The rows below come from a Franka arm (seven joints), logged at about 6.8 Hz.
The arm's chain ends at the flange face. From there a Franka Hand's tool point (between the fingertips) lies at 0.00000 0.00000 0.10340 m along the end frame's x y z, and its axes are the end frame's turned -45 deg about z.
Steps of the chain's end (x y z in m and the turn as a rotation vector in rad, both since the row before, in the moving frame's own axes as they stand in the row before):
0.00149 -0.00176 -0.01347 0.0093 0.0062 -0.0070
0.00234 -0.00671 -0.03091 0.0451 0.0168 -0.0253
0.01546 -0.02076 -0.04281 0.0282 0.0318 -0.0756
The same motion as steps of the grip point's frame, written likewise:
0.00343 -0.00042 -0.01348 0.0022 0.0110 -0.0070
0.01090 -0.00522 -0.03103 0.0200 0.0438 -0.0253
0.03000 -0.00365 -0.04290 -0.0025 0.0424 -0.0756

